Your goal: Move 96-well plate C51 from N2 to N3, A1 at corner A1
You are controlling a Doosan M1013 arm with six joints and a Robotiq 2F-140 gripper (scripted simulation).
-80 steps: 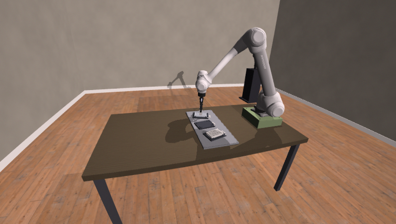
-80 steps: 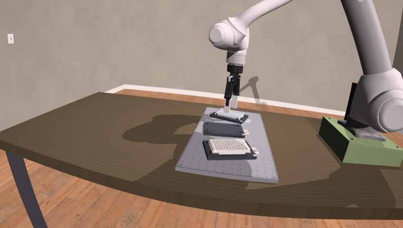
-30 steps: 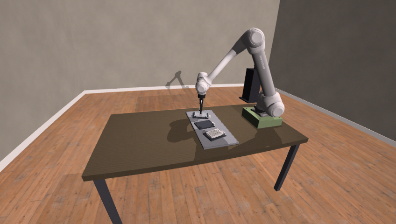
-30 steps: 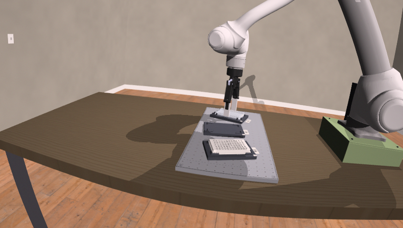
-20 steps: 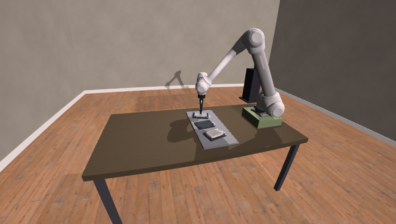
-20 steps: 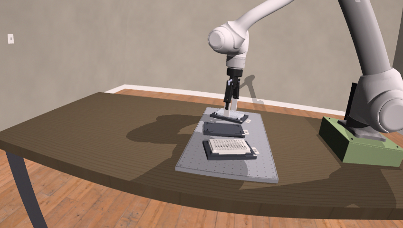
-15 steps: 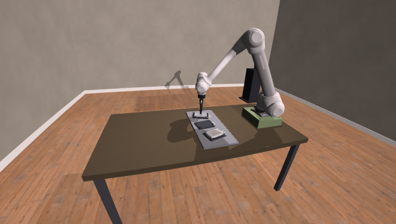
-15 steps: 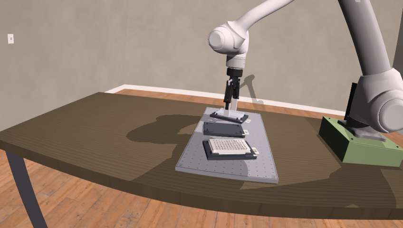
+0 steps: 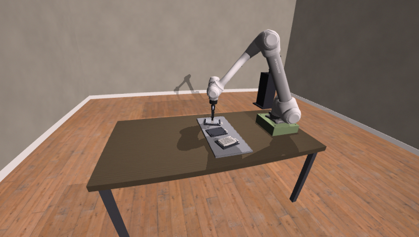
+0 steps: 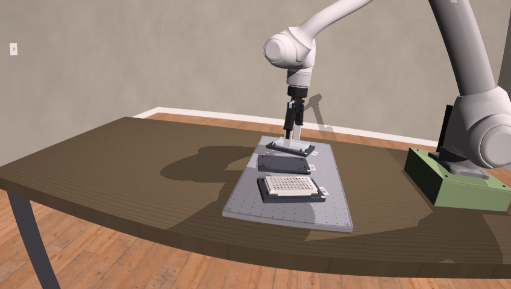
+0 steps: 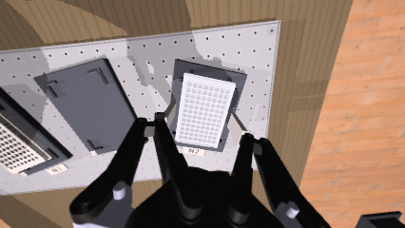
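Right now the nest N2 is 4 cm below my hand. The rest, counted from my hand: landing nest N3 (3 cm ahead, 19 cm to the left, 4 cm below); then N3 label (6 cm behind, 18 cm to the left, 4 cm below); then N2 label (9 cm behind, 4 cm to the left, 4 cm below).
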